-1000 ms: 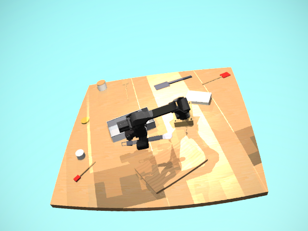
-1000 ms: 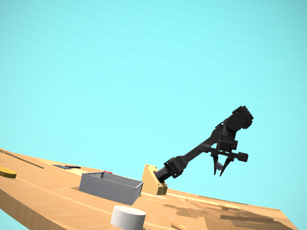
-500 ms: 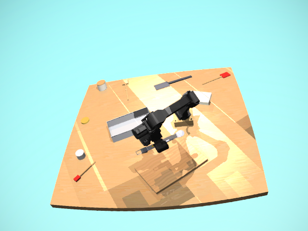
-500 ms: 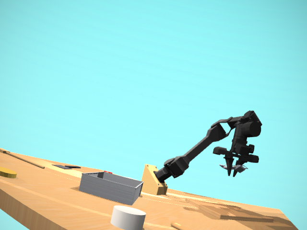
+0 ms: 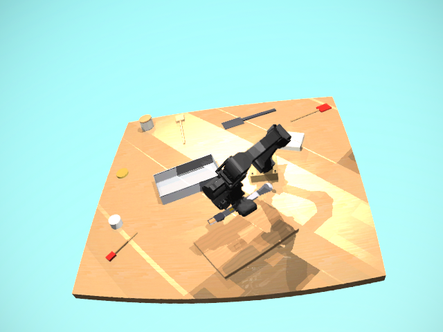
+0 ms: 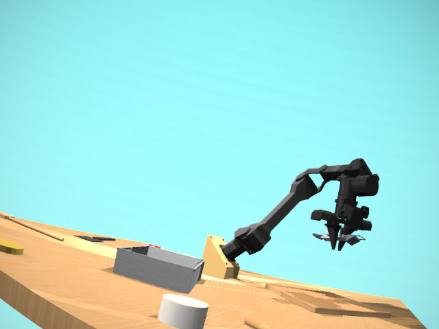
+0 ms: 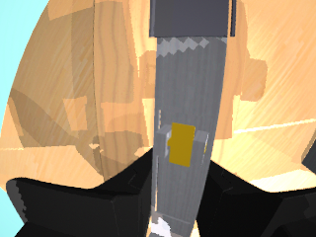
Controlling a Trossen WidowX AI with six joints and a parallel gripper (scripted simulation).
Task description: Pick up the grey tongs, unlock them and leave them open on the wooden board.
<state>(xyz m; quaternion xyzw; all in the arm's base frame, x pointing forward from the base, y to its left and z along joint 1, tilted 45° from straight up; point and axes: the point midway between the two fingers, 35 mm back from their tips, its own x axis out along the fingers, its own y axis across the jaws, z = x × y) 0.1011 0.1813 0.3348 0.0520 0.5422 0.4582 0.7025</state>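
Right now the yellow lock piece is 4 cm above my gripper tip, 2 cm to the left of it and 2 cm ahead of it. The rest, counted from my gripper tip: roasting tin (37 cm to the right, 27 cm ahead, 13 cm below); then white cylinder (60 cm ahead, 14 cm below, 13 cm to the right); then wooden board (15 cm below, 1 cm behind).
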